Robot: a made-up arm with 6 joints. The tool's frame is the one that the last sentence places.
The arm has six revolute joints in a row. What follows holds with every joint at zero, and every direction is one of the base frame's. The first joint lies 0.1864 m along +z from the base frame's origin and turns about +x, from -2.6 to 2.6 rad. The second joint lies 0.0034 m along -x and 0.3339 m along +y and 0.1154 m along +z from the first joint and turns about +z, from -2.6 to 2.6 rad. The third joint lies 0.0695 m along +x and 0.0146 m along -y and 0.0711 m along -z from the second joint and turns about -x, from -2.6 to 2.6 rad. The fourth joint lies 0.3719 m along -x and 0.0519 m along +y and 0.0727 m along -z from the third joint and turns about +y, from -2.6 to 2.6 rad. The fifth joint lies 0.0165 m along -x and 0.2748 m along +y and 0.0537 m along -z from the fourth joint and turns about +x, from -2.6 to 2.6 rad. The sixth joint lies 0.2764 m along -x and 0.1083 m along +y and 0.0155 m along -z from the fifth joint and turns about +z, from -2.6 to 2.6 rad. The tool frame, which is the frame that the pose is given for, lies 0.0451 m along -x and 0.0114 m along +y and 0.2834 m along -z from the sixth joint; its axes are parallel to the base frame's.
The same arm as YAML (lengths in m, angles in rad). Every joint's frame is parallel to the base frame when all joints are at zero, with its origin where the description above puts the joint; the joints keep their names.
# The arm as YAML. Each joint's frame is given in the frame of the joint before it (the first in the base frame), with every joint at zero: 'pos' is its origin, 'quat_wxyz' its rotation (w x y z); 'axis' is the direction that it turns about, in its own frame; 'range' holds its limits. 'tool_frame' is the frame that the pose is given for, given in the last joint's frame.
length_unit: m
angle_unit: rad
joints:
  - joint: joint 1
    pos: [0.0, 0.0, 0.1864]
    quat_wxyz: [1.0, 0.0, 0.0, 0.0]
    axis: [1.0, 0.0, 0.0]
    range: [-2.6, 2.6]
  - joint: joint 2
    pos: [-0.0034, 0.3339, 0.1154]
    quat_wxyz: [1.0, 0.0, 0.0, 0.0]
    axis: [0.0, 0.0, 1.0]
    range: [-2.6, 2.6]
  - joint: joint 3
    pos: [0.0695, -0.0146, -0.0711]
    quat_wxyz: [1.0, 0.0, 0.0, 0.0]
    axis: [-1.0, 0.0, 0.0]
    range: [-2.6, 2.6]
  - joint: joint 4
    pos: [-0.3719, 0.0519, -0.0727]
    quat_wxyz: [1.0, 0.0, 0.0, 0.0]
    axis: [0.0, 1.0, 0.0]
    range: [-2.6, 2.6]
  - joint: joint 5
    pos: [-0.0165, 0.2748, -0.0537]
    quat_wxyz: [1.0, 0.0, 0.0, 0.0]
    axis: [1.0, 0.0, 0.0]
    range: [-2.6, 2.6]
  - joint: joint 6
    pos: [-0.2764, 0.1083, -0.0155]
    quat_wxyz: [1.0, 0.0, 0.0, 0.0]
    axis: [0.0, 0.0, 1.0]
    range: [-2.6, 2.6]
tool_frame:
  pos: [-0.0451, 0.0114, -0.2834]
  quat_wxyz: [1.0, 0.0, 0.0, 0.0]

